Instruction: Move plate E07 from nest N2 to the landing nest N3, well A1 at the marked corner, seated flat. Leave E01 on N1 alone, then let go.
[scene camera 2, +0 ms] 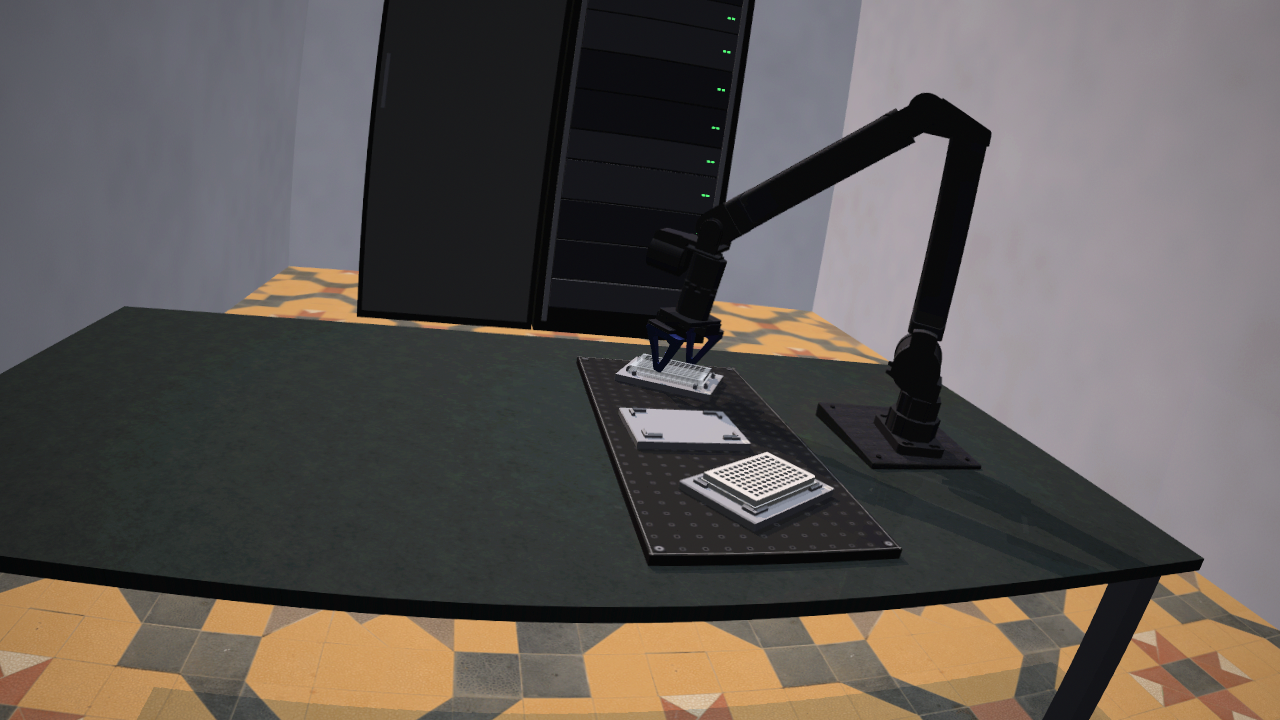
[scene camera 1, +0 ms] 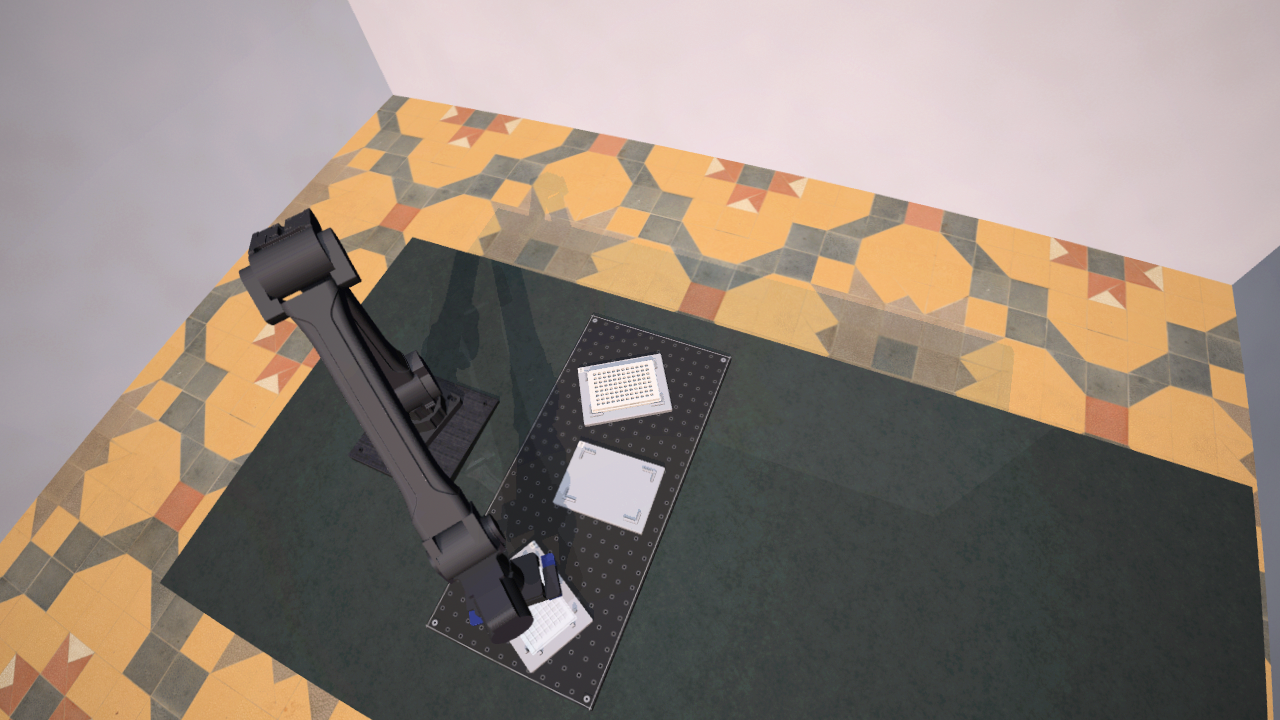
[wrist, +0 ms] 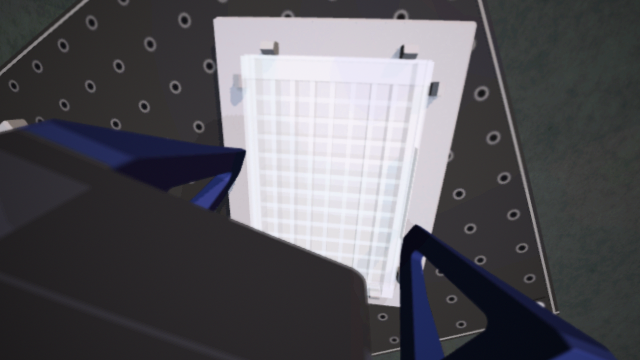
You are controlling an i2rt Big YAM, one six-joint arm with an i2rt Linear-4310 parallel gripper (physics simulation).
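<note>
A clear gridded plate (scene camera 1: 547, 624) (scene camera 2: 687, 369) (wrist: 330, 150) lies on a light nest (scene camera 1: 580, 619) (scene camera 2: 712, 388) (wrist: 345, 35) at one end of the perforated board. My gripper (scene camera 1: 514, 604) (scene camera 2: 675, 364) (wrist: 328, 198) is open and empty, its blue fingertips on either side of the plate's long edges, low over the nest. Contact cannot be told. A cream plate with dark wells (scene camera 1: 624, 386) (scene camera 2: 760, 477) sits on the nest (scene camera 1: 631, 414) (scene camera 2: 792, 507) at the other end. The middle nest (scene camera 1: 610, 488) (scene camera 2: 687, 425) bears no plate and has corner brackets. No plate or nest labels are legible; the gripper body hides the near left part of the clear plate.
The black perforated board (scene camera 1: 572, 667) (scene camera 2: 769, 553) carries all three nests. The arm's base plate (scene camera 1: 478, 416) (scene camera 2: 845, 429) stands beside the board on the dark table (scene camera 1: 850, 555) (scene camera 2: 313, 465). Dark cabinets (scene camera 2: 456, 161) stand behind the table.
</note>
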